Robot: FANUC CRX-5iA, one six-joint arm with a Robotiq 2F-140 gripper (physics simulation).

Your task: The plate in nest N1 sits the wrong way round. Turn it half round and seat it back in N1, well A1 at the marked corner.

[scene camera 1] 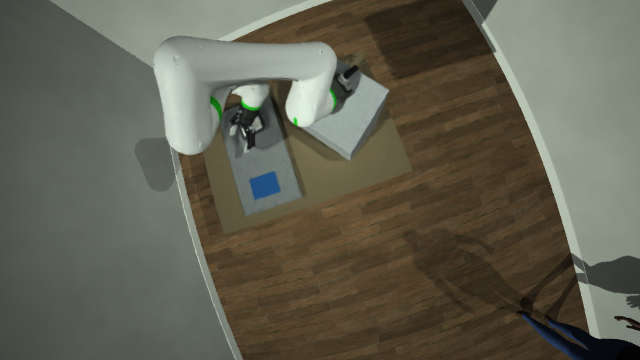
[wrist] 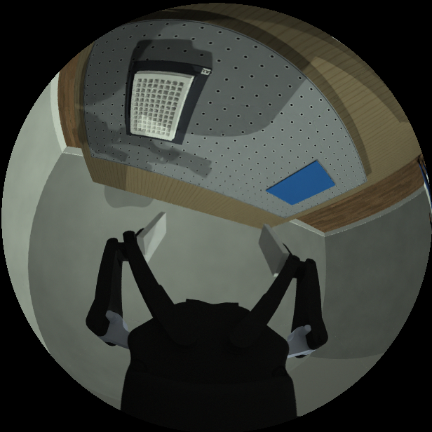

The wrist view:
my gripper: 213, 228
white well plate: 157, 98
blue rectangle: 310, 180
